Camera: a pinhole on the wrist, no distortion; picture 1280 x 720 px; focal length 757.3 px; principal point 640.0 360.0 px. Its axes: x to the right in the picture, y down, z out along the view. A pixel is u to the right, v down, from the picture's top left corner.
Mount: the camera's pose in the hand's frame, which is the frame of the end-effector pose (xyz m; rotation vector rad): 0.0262 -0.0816 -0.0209 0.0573 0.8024 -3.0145
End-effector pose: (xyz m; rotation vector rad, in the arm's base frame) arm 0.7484 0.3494 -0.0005 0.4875 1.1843 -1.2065
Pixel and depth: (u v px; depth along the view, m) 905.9 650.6 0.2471
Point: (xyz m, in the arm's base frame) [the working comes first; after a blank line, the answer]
In the camera's frame: 0.0868 0.0948 0.2471

0.5593 0.1609 0.1895
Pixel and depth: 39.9 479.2 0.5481
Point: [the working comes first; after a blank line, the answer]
In the camera's frame: -0.4343 0.0863 0.5481

0.5128 -0.3531 -0.1201
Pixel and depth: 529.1 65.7 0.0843
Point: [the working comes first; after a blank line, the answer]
In the camera's frame: -0.0123 -0.0328 0.0843

0.6901 0.2437 0.0202
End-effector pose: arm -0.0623 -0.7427 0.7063 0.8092 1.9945 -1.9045
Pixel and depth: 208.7 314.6 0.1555
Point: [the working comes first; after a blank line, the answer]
In the camera's frame: -0.0886 -0.0093 0.1555

-0.2572 -0.8365 0.7577
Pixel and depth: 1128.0 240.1 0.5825
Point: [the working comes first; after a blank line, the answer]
In the camera's frame: 0.3754 -0.0922 0.5825

-0.0233 -1.3174 1.1019
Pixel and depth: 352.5 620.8 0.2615
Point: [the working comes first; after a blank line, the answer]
In the camera's frame: -0.0993 0.0901 0.2615

-0.3512 -0.8738 0.8626
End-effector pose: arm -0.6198 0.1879 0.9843 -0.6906 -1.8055 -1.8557
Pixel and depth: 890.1 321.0 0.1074
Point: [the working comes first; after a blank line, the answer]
In the camera's frame: 0.0355 -0.0055 0.1074

-0.6906 0.2656 0.8767
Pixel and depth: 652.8 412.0 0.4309
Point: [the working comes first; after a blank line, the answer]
In the camera's frame: 0.0073 0.0296 0.4309

-0.8174 0.5367 0.7459
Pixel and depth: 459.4 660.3 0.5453
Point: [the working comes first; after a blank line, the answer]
In the camera's frame: -0.1300 0.2162 0.5453

-1.0628 0.5592 0.6679
